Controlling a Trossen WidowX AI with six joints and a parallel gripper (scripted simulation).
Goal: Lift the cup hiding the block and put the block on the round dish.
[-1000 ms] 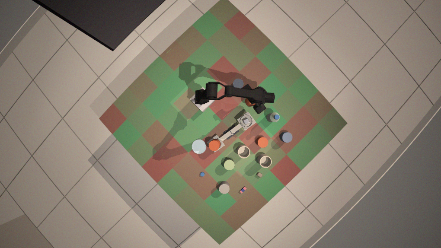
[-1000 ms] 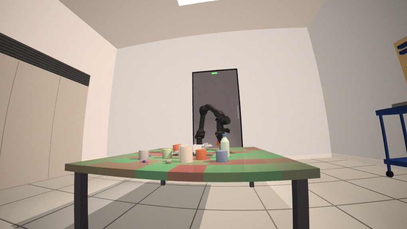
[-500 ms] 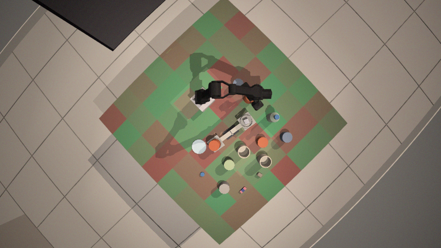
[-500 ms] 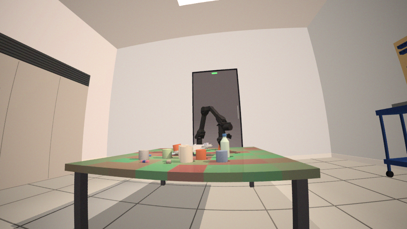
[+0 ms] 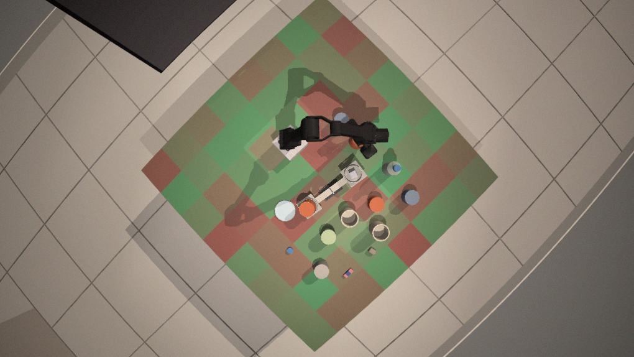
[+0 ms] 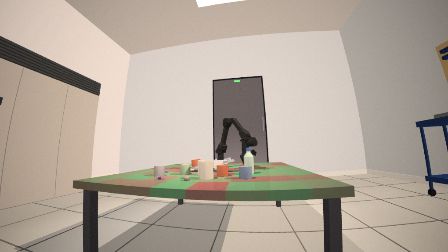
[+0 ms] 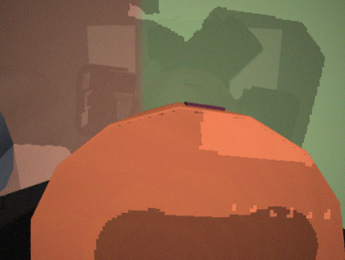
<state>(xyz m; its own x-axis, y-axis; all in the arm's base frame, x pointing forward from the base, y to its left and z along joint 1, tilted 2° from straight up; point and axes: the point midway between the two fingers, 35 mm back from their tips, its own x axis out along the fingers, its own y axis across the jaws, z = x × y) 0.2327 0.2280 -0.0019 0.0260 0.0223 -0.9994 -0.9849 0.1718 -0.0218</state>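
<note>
Now: gripper tip 480 mm to the left of the round white dish, 30 mm past it and 20 mm above it. The rest, counted from my gripper tip: grey balance 250 mm to the right, 70 mm ahead, 10 mm above; then small balance 260 mm to the right, 70 mm ahead; then white bottle 200 mm ahead, 90 mm above, 10 mm to the left.
</note>
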